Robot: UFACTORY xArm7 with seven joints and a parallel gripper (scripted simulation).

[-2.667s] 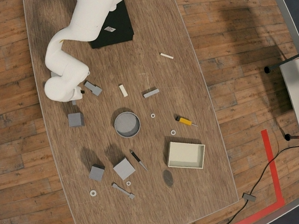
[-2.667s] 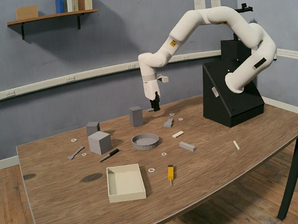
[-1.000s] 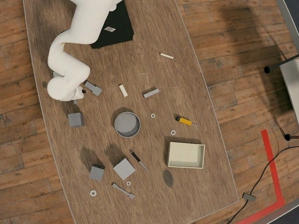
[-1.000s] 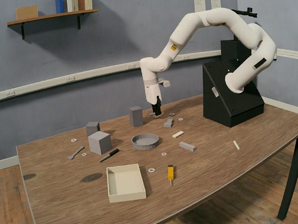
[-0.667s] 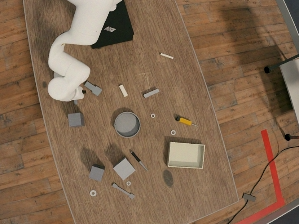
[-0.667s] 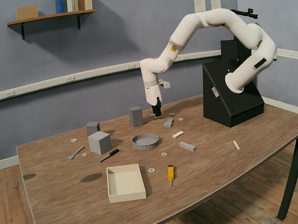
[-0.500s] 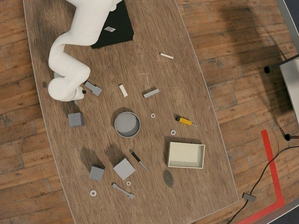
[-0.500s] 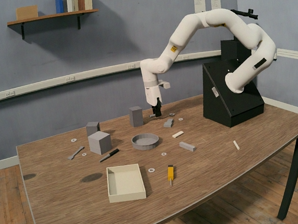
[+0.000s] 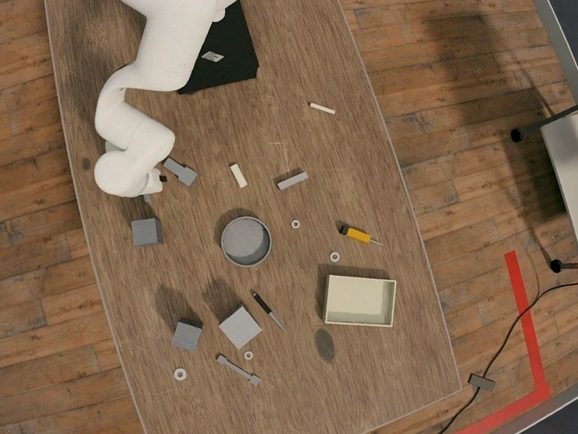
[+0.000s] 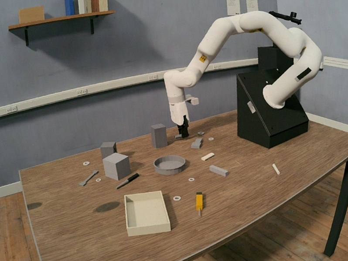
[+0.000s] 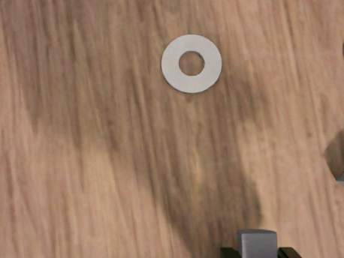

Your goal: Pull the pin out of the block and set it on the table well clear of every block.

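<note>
My hand is 110 mm short of the tall grey block, 20 mm below it and 10 mm to the left of it. The rest, counted from my hand: grey pin (10 mm below, 10 mm ahead); then round grey dish (210 mm to the left, 180 mm ahead, 20 mm below); then white cylinder (230 mm to the left, 30 mm below, 20 mm ahead).
</note>
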